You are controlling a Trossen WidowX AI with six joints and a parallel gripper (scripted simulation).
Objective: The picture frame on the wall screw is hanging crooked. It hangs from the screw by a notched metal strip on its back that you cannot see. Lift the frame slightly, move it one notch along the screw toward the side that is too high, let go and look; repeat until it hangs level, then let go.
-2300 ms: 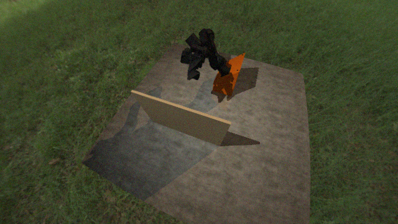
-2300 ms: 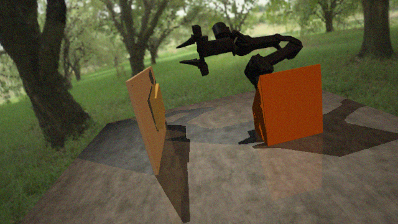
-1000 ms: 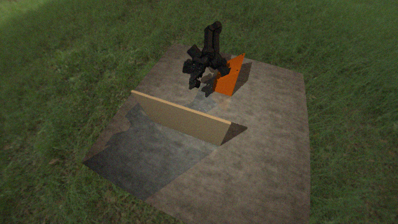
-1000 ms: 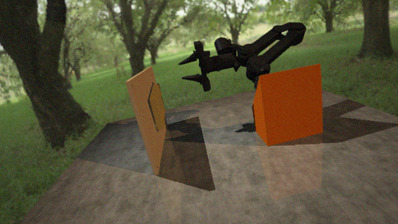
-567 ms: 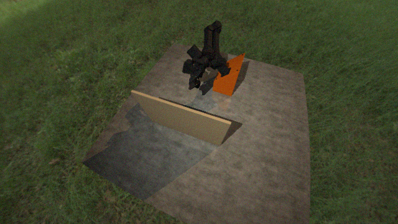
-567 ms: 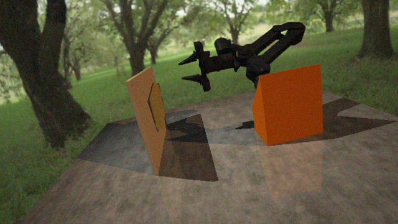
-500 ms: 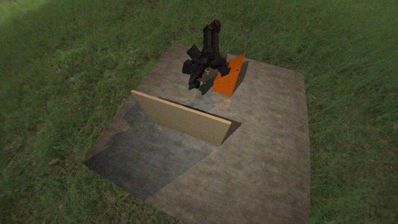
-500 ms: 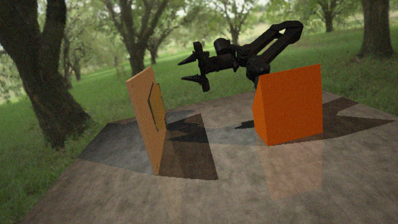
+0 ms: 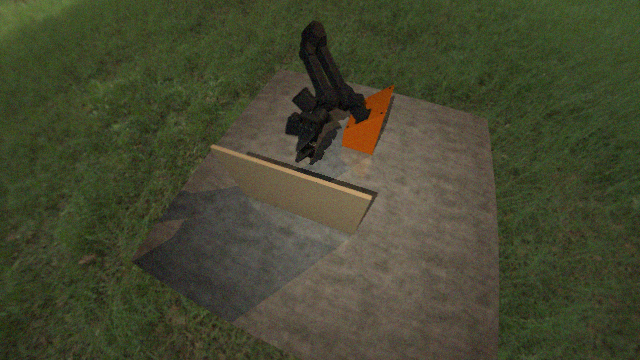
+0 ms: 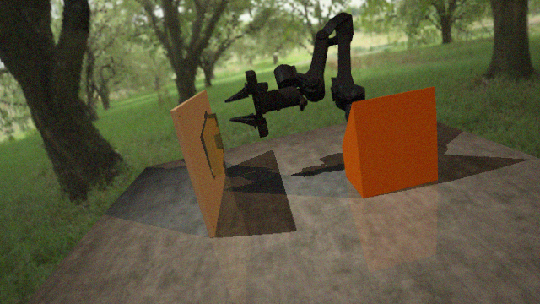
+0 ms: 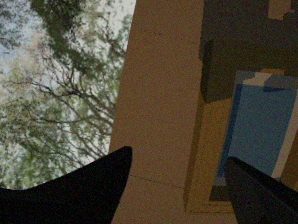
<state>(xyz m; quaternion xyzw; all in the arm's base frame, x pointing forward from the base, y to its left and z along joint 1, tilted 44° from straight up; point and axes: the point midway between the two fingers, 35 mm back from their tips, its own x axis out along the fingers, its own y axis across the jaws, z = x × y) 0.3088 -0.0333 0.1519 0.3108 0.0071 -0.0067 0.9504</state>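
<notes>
The picture frame is 7 cm ahead of my gripper tip and 8 cm below it. The rest, counted from my gripper tip: wall board: 8 cm ahead, 1 cm to the left, 9 cm below.
</notes>
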